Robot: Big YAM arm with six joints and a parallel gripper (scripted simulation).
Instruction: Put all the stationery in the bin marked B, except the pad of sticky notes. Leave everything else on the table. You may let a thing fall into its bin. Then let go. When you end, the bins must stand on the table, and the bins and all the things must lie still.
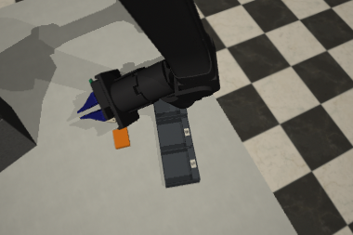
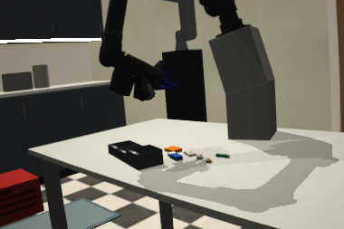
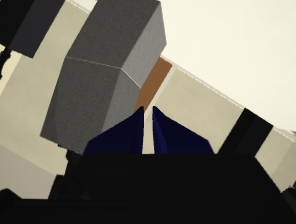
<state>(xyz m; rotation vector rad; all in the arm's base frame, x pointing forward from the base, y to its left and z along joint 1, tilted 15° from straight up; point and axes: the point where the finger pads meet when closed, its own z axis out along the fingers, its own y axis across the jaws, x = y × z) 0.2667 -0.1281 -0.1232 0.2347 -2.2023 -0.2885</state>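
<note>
The dark bin is 170 mm ahead of my hand, 40 mm to the right of it and 200 mm below it. From my hand the other things lie so: eraser (100 mm ahead, 70 mm to the left, 210 mm below); domino (50 mm ahead, 90 mm to the left, 210 mm below); orange sticky-note pad (40 mm ahead, 10 mm to the left, 210 mm below).
</note>
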